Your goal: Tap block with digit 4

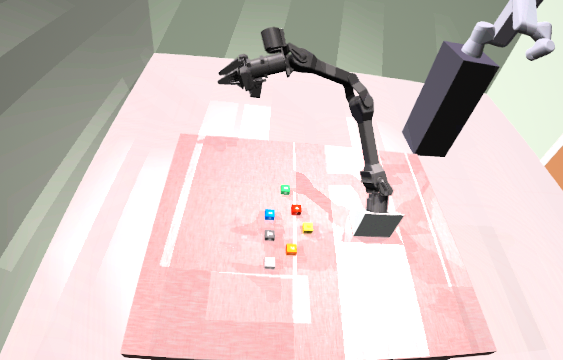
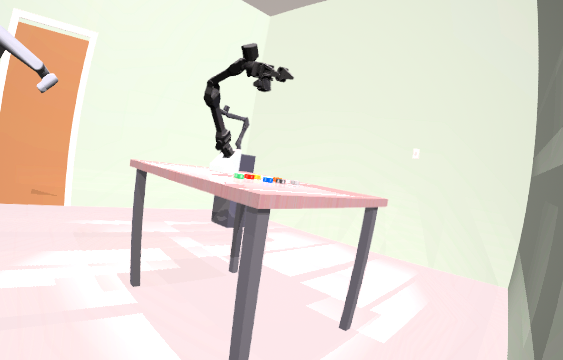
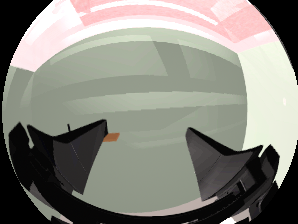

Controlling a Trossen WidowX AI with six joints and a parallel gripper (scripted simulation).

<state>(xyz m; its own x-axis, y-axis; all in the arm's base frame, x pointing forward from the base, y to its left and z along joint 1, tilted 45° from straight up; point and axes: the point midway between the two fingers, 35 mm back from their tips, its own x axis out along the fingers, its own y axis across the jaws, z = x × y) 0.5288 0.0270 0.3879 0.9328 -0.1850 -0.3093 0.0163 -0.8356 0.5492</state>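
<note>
Right now my gripper tip is 41 cm above the red block, 29 cm past it and 17 cm to the right of it. Also, from my gripper tip: blue block: 41 cm below, 20 cm to the left, 19 cm behind; green block: 41 cm below, 25 cm behind, 8 cm to the left; dark grey block: 41 cm below, 28 cm to the left, 18 cm behind.
</note>
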